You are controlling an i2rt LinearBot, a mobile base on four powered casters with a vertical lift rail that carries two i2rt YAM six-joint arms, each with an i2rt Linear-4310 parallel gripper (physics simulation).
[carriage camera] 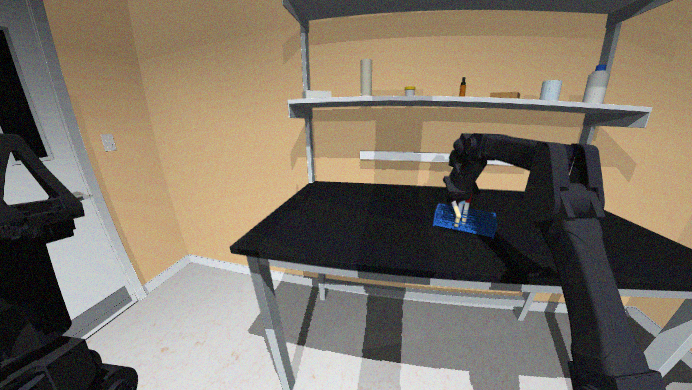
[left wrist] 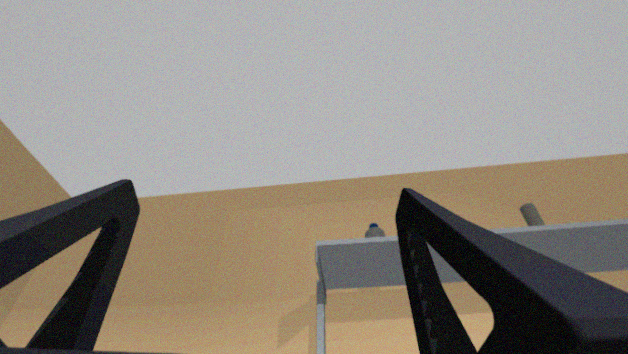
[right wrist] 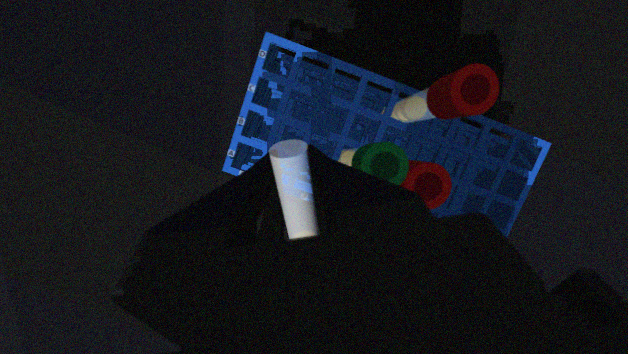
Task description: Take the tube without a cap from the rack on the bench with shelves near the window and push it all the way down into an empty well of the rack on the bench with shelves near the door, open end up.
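Observation:
The uncapped tube point(carriage camera: 457, 210) point(right wrist: 296, 192) is pale and translucent, with its open end up in the right wrist view. My right gripper point(carriage camera: 455, 200) point(right wrist: 293, 157) is shut on it, and the tube is tilted in the carriage view. The blue rack point(carriage camera: 482, 225) point(right wrist: 542, 150) lies on the bench under the gripper. Whether the tube's lower end is inside a well is hidden. Two red-capped tubes point(right wrist: 475, 89) point(right wrist: 431, 185) and a green-capped tube point(right wrist: 384, 164) stand in the rack. My left gripper point(left wrist: 269, 198) is open and empty, well away from the rack.
The black bench point(carriage camera: 350, 230) has a shelf point(carriage camera: 380, 101) above it, bearing a white bottle point(carriage camera: 596, 87), a tall cylinder point(carriage camera: 366, 77), an amber bottle point(carriage camera: 462, 88) and other containers. A metal upright point(carriage camera: 308, 145) stands at the bench's back left. The door point(carriage camera: 75, 250) is at the left.

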